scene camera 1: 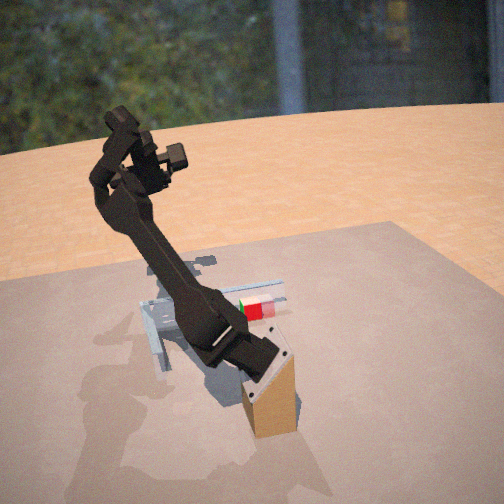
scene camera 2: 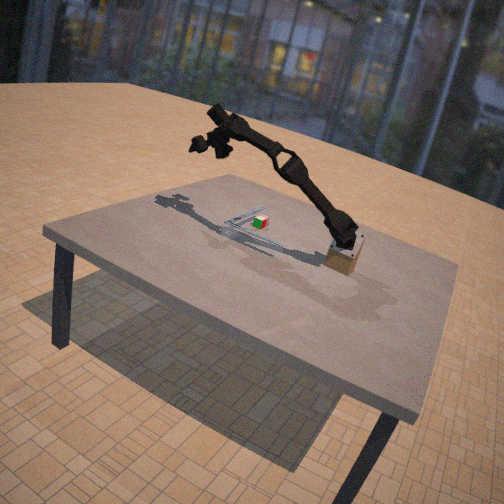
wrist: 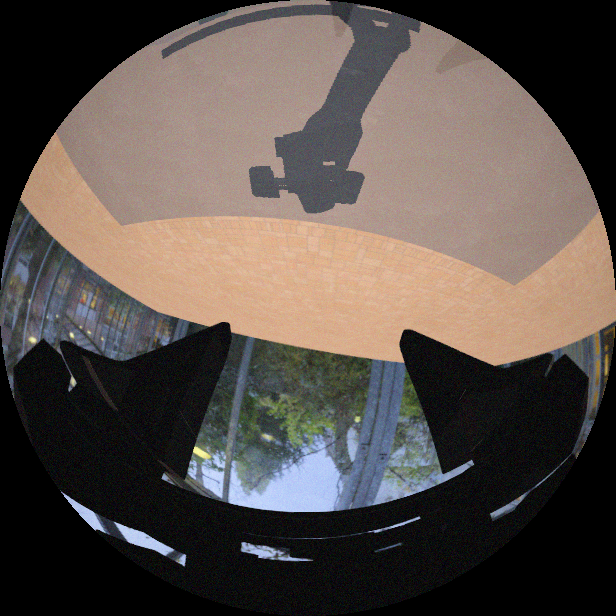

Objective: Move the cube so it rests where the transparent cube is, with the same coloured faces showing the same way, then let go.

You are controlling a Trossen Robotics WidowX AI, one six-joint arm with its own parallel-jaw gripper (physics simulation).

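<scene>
The cube (scene camera 1: 254, 309) lies on the grey table top, showing a red face and a green face; it also shows in scene camera 2 (scene camera 2: 260, 223). A pale, see-through copy (scene camera 1: 269, 308) overlaps its right side. My gripper (scene camera 1: 176, 157) is high above the table, far up and left of the cube, also seen in scene camera 2 (scene camera 2: 203, 144). In the wrist view the gripper (wrist: 315, 360) is open and empty, its fingers spread wide, and the cube is out of sight.
The arm's tan base block (scene camera 1: 271, 397) stands on the table in front of the cube. The arm's shadow (wrist: 320, 165) falls on the table top. The table edges drop to a brick floor (scene camera 2: 150, 400).
</scene>
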